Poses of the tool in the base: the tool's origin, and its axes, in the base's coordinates. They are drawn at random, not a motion.
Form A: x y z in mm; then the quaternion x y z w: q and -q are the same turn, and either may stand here.
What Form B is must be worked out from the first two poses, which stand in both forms.
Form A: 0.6 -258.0 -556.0 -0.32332 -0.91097 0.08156 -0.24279
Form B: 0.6 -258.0 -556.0 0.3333 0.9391 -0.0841 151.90
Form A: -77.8 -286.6 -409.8 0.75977 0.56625 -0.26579 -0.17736
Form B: -77.8 -286.6 -409.8 -0.7720 -0.5754 0.2701 159.57
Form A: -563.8 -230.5 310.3 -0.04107 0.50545 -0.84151 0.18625
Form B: -563.8 -230.5 310.3 -0.0418 0.5145 -0.8565 158.53
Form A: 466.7 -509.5 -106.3 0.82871 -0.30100 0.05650 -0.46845
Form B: 466.7 -509.5 -106.3 -0.9380 0.3407 -0.0640 124.13
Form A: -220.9 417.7 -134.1 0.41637 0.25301 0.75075 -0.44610
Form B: -220.9 417.7 -134.1 -0.4652 -0.2827 -0.8388 127.01
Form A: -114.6 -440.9 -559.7 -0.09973 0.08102 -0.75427 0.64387
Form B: -114.6 -440.9 -559.7 -0.1303 0.1059 -0.9858 99.84
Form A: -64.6 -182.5 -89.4 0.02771 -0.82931 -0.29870 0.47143
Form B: -64.6 -182.5 -89.4 0.0314 -0.9404 -0.3387 123.75
